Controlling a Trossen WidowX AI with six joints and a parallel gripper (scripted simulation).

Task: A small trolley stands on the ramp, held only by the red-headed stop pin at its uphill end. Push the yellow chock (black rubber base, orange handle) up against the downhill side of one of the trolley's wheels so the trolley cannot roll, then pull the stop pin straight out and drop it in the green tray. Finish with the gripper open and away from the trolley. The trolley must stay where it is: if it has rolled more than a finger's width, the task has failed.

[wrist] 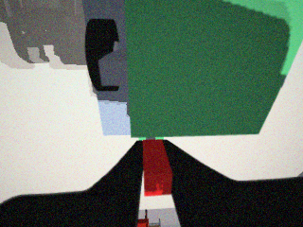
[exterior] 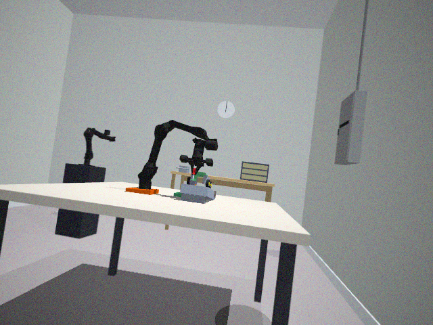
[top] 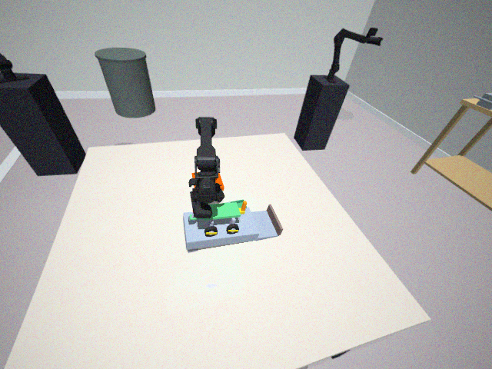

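My gripper tip is now 190 mm to the right of the yellow chock, 60 mm above it and 40 mm past it. From my gripper tip the other things lie so: green-bodied trolley: 100 mm to the left, 30 mm below, 10 mm ahead; then grey ramp: 100 mm to the left, 100 mm below, 10 mm ahead; then stop pin: right at my gripper tip.
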